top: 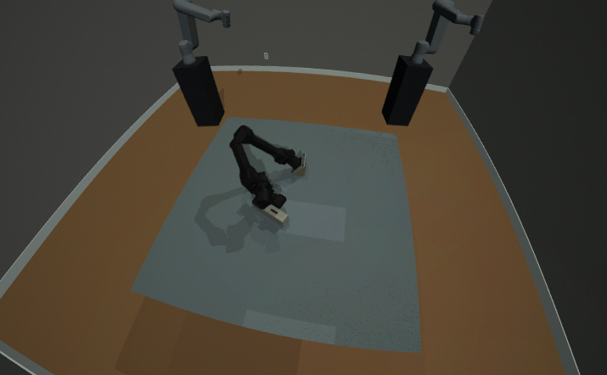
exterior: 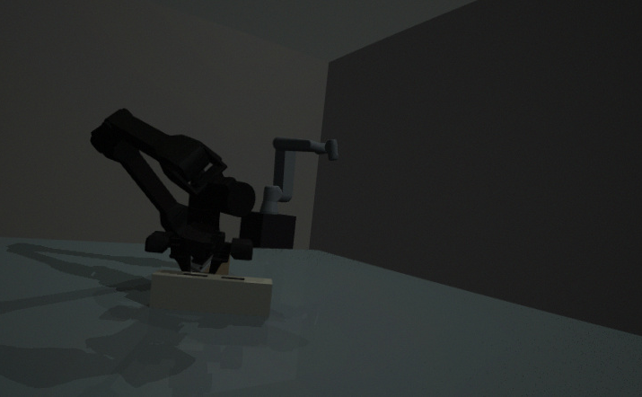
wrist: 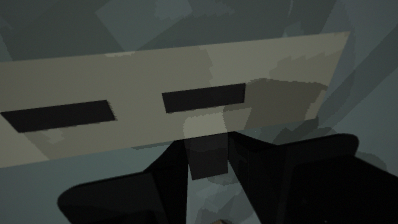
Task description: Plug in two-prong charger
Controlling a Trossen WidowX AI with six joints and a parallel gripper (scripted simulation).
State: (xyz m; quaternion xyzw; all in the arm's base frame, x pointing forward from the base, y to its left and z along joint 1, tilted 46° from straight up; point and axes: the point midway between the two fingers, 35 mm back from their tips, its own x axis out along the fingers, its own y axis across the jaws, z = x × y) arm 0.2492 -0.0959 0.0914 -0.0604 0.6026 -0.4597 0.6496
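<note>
My gripper tip is now 20 mm short of the charger, 10 mm to the left of it and 10 mm below it.
</note>
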